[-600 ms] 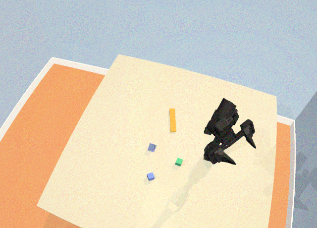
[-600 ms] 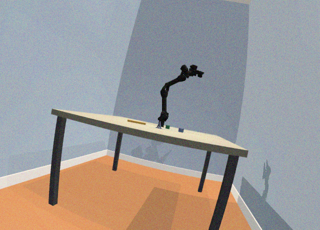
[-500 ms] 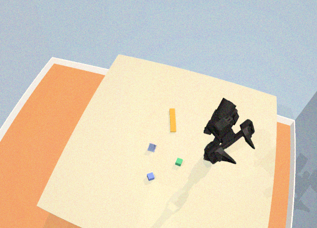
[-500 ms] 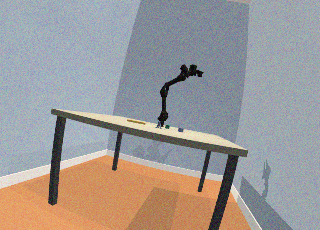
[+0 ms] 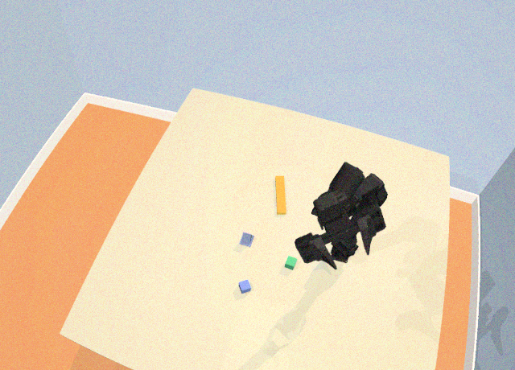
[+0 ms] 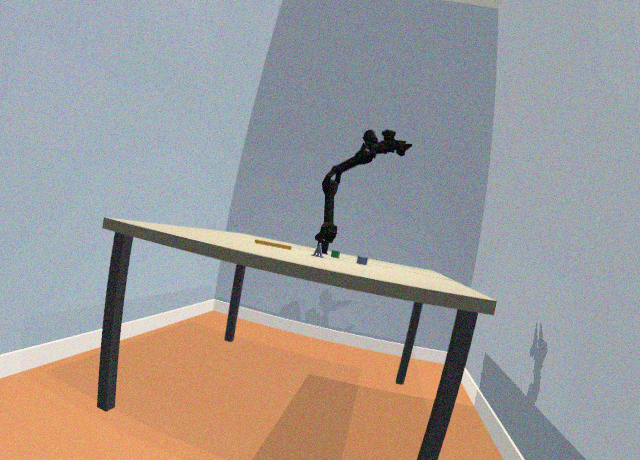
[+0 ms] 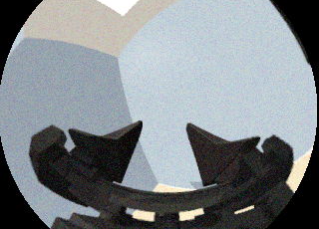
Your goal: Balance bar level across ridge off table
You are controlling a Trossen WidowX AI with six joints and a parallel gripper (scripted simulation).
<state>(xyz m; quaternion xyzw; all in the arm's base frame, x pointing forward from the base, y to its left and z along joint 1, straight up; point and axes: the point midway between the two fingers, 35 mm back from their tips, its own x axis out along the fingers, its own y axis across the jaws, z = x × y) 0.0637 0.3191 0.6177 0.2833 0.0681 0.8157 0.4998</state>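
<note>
Right now the bar is 62 cm below my gripper tip, 52 cm to the right of it and 23 cm ahead of it. Also, from my gripper tip: green cube: 61 cm below, 25 cm to the right, 12 cm ahead; blue cube: 61 cm below, 24 cm ahead, 12 cm to the right.
</note>
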